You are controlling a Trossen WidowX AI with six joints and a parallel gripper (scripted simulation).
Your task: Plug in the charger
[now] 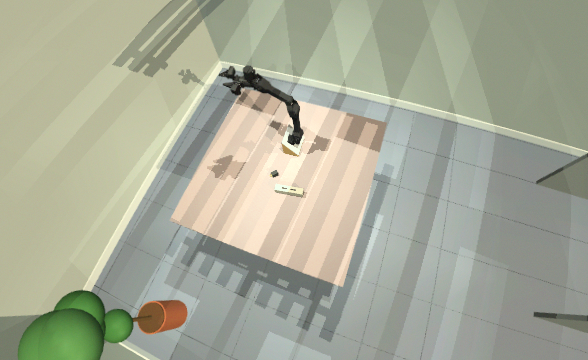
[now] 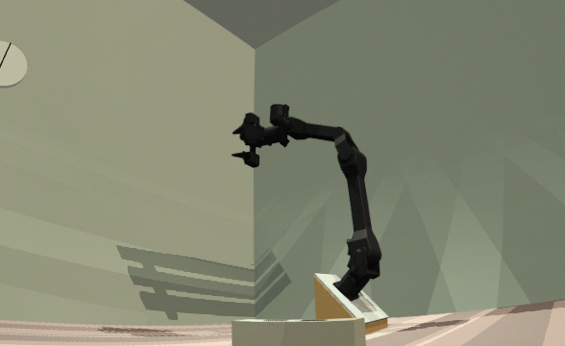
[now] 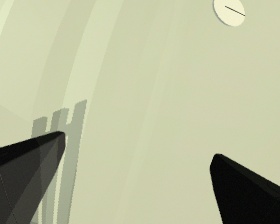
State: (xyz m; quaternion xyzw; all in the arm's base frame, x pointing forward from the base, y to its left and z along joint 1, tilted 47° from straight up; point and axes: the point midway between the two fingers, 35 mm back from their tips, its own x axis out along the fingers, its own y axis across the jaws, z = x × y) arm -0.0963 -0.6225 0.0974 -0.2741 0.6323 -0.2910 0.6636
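Right now the black two-prong charger is 610 mm below my gripper tip, 300 mm to the left of it and 300 mm ahead of it.
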